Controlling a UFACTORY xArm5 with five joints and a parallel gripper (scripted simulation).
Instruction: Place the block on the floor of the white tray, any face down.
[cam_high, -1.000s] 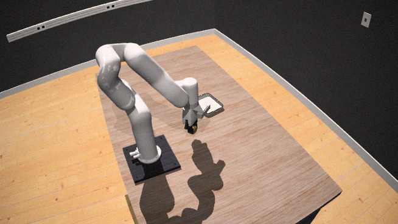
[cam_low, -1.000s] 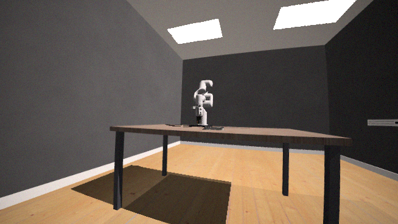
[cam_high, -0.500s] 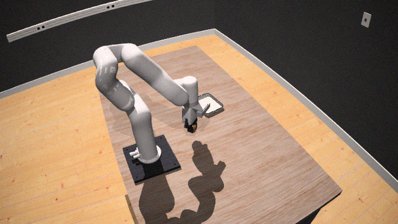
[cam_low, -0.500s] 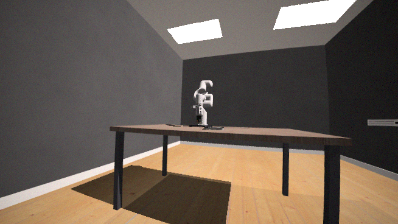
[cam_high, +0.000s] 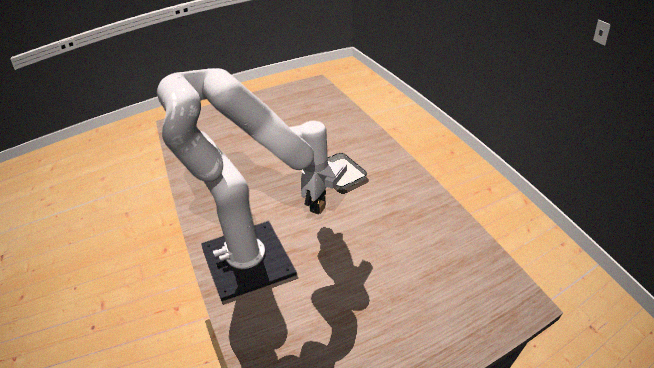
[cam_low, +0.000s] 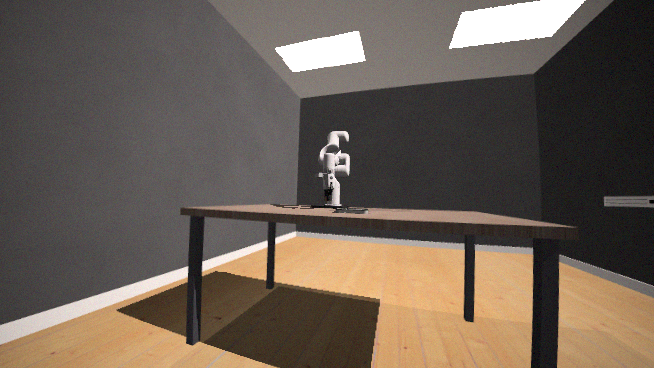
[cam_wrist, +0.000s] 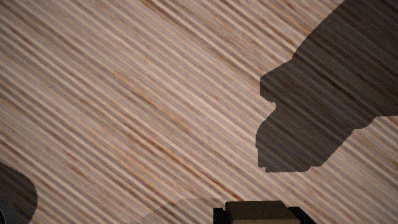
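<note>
Right now my hand is 18 cm short of the white tray, 19 cm to the right of it and 6 cm above it. Round my hand: wooden block (1 cm below).
</note>
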